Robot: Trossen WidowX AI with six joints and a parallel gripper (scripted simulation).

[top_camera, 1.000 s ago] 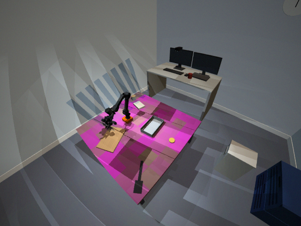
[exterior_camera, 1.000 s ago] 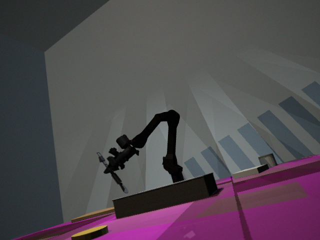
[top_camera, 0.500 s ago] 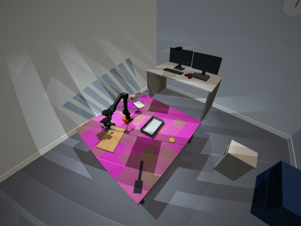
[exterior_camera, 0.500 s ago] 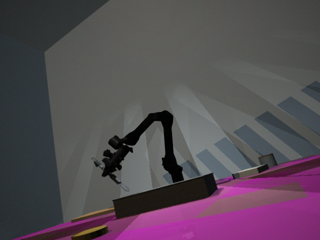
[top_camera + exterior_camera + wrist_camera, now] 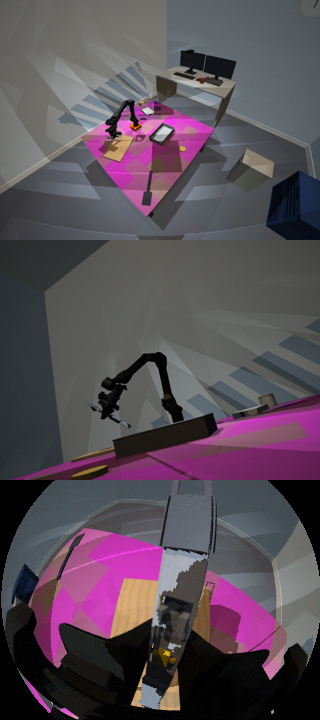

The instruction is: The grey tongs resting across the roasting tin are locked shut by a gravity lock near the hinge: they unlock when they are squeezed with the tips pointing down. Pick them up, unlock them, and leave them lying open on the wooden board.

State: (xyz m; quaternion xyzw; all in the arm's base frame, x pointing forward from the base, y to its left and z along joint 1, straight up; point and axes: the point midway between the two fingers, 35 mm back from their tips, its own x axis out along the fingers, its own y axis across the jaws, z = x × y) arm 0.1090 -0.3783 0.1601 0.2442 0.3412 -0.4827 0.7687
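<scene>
The wooden board is 17 cm below my gripper tip, 4 cm to the left of it and 1 cm behind it. Round my gripper tip: yellow disc (57 cm ahead, 52 cm to the left, 17 cm below); then white pad (73 cm to the left, 25 cm behind, 16 cm below); then black spatula-like tool (60 cm ahead, 17 cm below, 5 cm to the right).
</scene>
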